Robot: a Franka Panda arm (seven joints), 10 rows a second.
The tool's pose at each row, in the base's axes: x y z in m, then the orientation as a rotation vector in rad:
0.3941, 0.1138, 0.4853, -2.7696, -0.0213, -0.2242
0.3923, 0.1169, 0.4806, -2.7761, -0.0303, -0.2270
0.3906, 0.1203, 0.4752, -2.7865, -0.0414, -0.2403
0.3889, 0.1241, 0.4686, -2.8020, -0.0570, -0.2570
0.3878, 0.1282, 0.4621, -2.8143, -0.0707, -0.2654
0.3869, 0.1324, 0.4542, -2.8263, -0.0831, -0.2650
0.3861, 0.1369, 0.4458, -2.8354, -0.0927, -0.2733
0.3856, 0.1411, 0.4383, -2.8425, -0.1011, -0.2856
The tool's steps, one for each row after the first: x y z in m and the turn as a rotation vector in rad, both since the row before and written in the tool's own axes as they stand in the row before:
-0.0026, -0.0013, 0.0052, -0.0062, 0.0004, -0.0070
-0.0026, -0.0014, 0.0059, -0.0109, 0.0071, -0.0101
-0.0028, -0.0015, 0.0071, -0.0162, 0.0085, -0.0139
-0.0022, -0.0019, 0.0072, -0.0124, 0.0032, -0.0113
-0.0023, -0.0017, 0.0085, -0.0114, -0.0027, -0.0093
-0.0023, -0.0019, 0.0091, -0.0095, 0.0038, -0.0081
-0.0018, -0.0020, 0.0082, -0.0081, 0.0068, -0.0075

